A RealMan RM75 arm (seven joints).
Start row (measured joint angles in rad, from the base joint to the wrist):
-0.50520, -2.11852, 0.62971, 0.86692, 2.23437, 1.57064, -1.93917
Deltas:
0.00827, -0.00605, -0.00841, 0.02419, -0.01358, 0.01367, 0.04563
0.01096, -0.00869, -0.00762, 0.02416, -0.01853, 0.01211, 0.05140
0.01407, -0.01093, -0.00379, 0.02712, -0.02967, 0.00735, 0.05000
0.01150, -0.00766, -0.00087, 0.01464, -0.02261, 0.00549, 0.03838
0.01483, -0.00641, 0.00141, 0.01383, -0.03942, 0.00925, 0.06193
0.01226, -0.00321, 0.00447, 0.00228, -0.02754, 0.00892, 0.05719
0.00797, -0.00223, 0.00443, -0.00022, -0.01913, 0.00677, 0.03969
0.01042, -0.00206, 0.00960, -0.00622, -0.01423, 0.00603, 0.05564
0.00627, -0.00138, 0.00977, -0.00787, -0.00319, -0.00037, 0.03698
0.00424, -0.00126, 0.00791, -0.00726, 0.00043, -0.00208, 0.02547
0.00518, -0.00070, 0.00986, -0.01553, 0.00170, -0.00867, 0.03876
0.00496, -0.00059, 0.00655, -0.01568, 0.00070, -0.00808, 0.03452
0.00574, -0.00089, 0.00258, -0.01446, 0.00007, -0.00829, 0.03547
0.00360, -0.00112, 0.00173, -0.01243, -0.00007, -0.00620, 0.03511
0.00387, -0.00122, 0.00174, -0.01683, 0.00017, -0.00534, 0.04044
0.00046, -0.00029, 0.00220, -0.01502, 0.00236, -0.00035, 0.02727
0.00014, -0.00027, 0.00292, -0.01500, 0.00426, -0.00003, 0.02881
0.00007, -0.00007, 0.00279, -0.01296, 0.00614, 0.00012, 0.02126
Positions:
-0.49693, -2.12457, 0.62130, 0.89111, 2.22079, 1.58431, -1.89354
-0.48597, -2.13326, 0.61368, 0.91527, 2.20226, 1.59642, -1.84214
-0.47190, -2.14419, 0.60989, 0.94239, 2.17259, 1.60377, -1.79214
-0.46040, -2.15185, 0.60902, 0.95703, 2.14998, 1.60926, -1.75376
-0.44557, -2.15826, 0.61043, 0.97086, 2.11056, 1.61851, -1.69183
-0.43331, -2.16147, 0.61490, 0.97314, 2.08302, 1.62743, -1.63464
-0.42534, -2.16370, 0.61933, 0.97292, 2.06389, 1.63420, -1.59495
-0.41492, -2.16576, 0.62893, 0.96670, 2.04966, 1.64023, -1.53931
-0.40865, -2.16714, 0.63870, 0.95883, 2.04647, 1.63986, -1.50233
-0.40441, -2.16840, 0.64661, 0.95157, 2.04690, 1.63778, -1.47686
-0.39923, -2.16910, 0.65647, 0.93604, 2.04860, 1.62911, -1.43810
-0.39427, -2.16969, 0.66302, 0.92036, 2.04930, 1.62103, -1.40358
-0.38853, -2.17058, 0.66560, 0.90590, 2.04937, 1.61274, -1.36811
-0.38493, -2.17170, 0.66733, 0.89347, 2.04930, 1.60654, -1.33300
-0.38106, -2.17292, 0.66907, 0.87664, 2.04947, 1.60120, -1.29256
-0.38060, -2.17321, 0.67127, 0.86162, 2.05183, 1.60085, -1.26529
-0.38046, -2.17348, 0.67419, 0.84662, 2.05609, 1.60082, -1.23648
-0.38039, -2.17355, 0.67698, 0.83366, 2.06223, 1.60094, -1.21522

